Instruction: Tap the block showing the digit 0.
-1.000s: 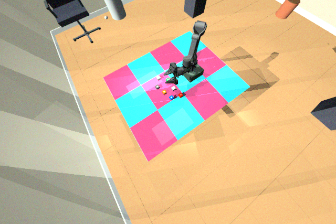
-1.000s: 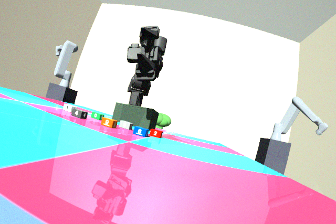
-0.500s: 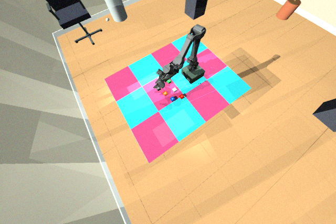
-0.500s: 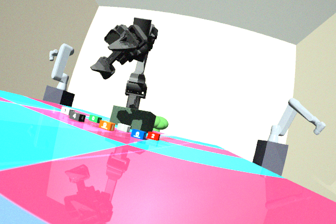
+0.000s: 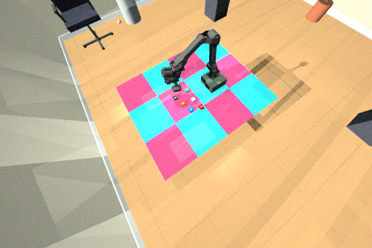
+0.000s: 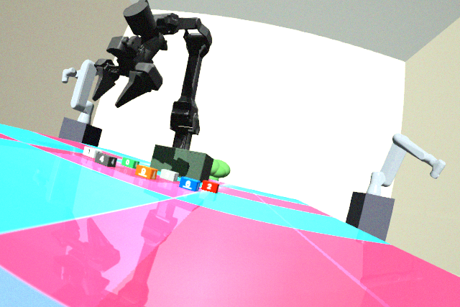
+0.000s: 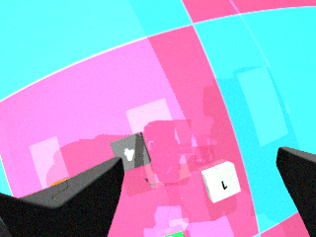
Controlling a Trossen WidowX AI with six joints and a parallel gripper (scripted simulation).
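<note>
My gripper tip is 110 mm past the green block, 50 mm to the right of it and 110 mm above it. From my gripper tip the other things lie so: orange block 10 mm behind, 130 mm to the left, 110 mm below; then blue block 30 mm behind, 220 mm to the left, 110 mm below; then white block 50 mm behind, 30 mm to the right, 110 mm below.
</note>
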